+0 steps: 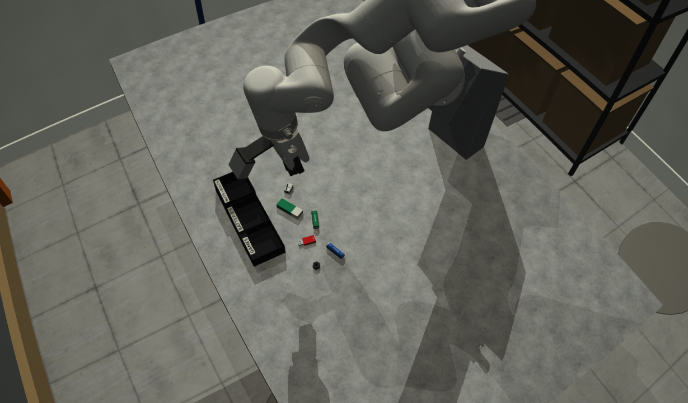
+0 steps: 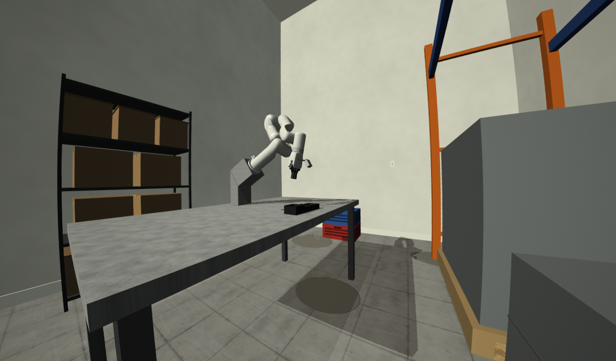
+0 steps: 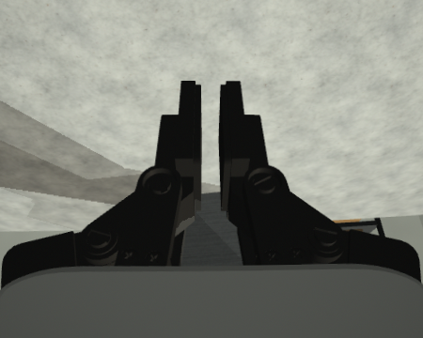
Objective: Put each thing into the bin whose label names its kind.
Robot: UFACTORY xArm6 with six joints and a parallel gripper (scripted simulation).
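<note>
Right now my hand is 110 mm short of the black three-compartment bin, 50 mm to the left of it and 190 mm above it. Also, from my hand: white cartridge: 30 mm to the right, 210 mm below; then red USB stick: 10 mm ahead, 70 mm to the left, 210 mm below; then green battery: 40 mm behind, 20 mm to the left, 210 mm below.
</note>
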